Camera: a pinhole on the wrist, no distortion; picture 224 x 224 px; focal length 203.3 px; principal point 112.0 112.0 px. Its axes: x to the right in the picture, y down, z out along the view. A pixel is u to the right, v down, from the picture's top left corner.
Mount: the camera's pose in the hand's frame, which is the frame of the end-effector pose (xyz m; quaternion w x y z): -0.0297 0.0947 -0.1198 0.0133 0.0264 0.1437 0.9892
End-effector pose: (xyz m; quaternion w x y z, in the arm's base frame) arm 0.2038 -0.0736 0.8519 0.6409 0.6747 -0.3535 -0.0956
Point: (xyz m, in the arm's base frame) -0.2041 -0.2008 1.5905
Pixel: outside the picture
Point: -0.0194 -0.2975 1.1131
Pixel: 84 68
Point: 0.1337 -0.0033 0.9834
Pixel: 170 45
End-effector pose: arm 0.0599 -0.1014 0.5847 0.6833 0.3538 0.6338 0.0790
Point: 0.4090 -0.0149 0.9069
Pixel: 179 43
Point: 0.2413 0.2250 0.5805
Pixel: outside the picture
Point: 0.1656 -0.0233 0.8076
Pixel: 215 39
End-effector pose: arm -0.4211 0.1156 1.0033 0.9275 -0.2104 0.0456 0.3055
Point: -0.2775 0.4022 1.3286
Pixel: 25 207
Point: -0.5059 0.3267 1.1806
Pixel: 101 147
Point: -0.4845 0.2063 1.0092
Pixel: 89 163
